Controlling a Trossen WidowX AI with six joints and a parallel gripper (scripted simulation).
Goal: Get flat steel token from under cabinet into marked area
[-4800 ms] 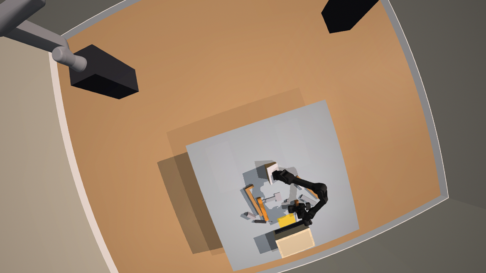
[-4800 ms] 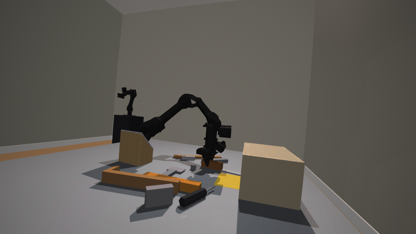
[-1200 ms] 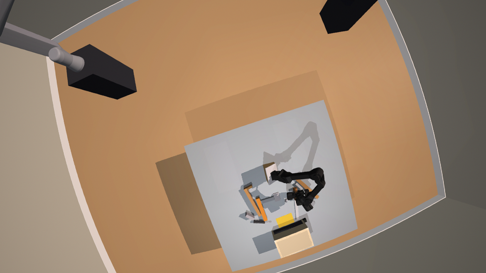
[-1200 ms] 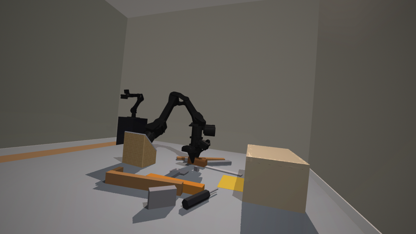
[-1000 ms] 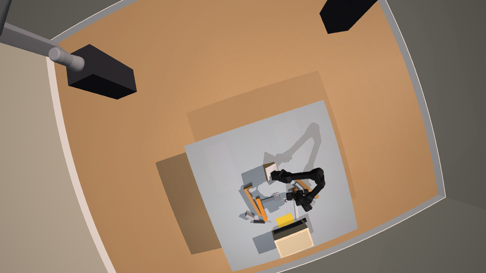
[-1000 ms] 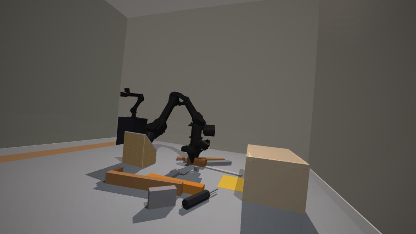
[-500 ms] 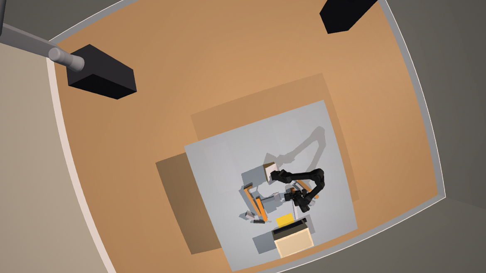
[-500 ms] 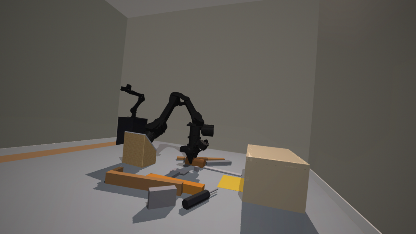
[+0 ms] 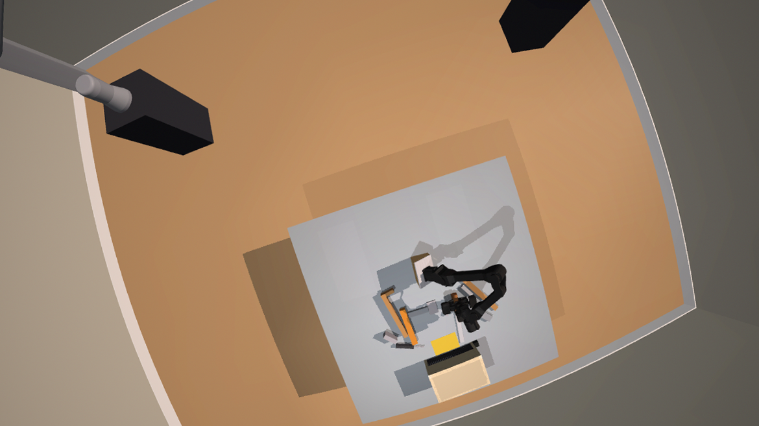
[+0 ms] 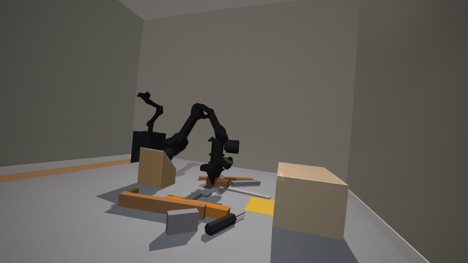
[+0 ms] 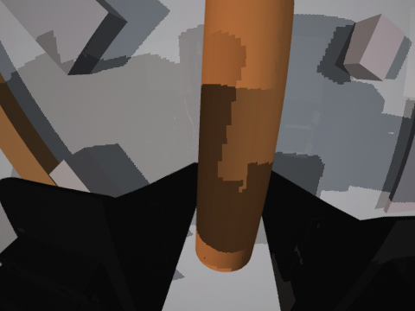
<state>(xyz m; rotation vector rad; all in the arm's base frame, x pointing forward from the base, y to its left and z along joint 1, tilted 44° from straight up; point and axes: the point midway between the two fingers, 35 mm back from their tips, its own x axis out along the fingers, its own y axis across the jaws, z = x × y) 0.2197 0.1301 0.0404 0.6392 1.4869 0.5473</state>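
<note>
Now: the grey cube 70 mm ahead of my gripper tip and 60 mm to the right of it. Round my gripper tip: grey bar 120 mm to the left, 120 mm ahead; orange stick 140 mm to the left, 10 mm ahead; grey t-shaped piece 170 mm to the right, 10 mm ahead.
</note>
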